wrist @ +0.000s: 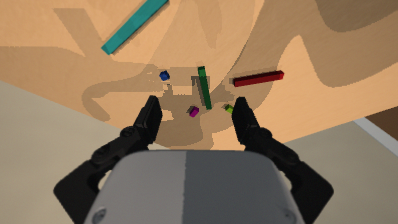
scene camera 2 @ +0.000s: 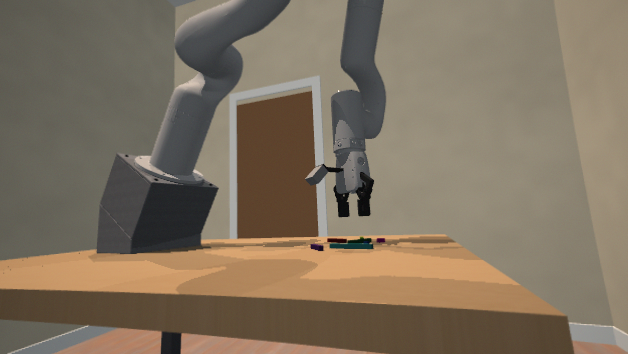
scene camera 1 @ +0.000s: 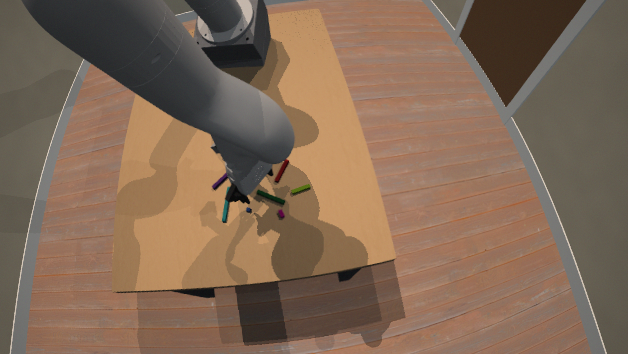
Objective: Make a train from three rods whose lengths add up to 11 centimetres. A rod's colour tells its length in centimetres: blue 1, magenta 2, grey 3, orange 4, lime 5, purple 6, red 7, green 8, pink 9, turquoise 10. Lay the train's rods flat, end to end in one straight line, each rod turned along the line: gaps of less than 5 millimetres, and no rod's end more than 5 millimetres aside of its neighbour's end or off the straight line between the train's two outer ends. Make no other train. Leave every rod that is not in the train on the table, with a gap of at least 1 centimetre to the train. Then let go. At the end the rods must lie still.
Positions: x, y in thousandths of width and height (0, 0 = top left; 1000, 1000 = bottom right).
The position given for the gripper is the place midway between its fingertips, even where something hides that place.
gripper: wrist 496, 471; scene camera 2 563, 612; scene camera 1 408, 527
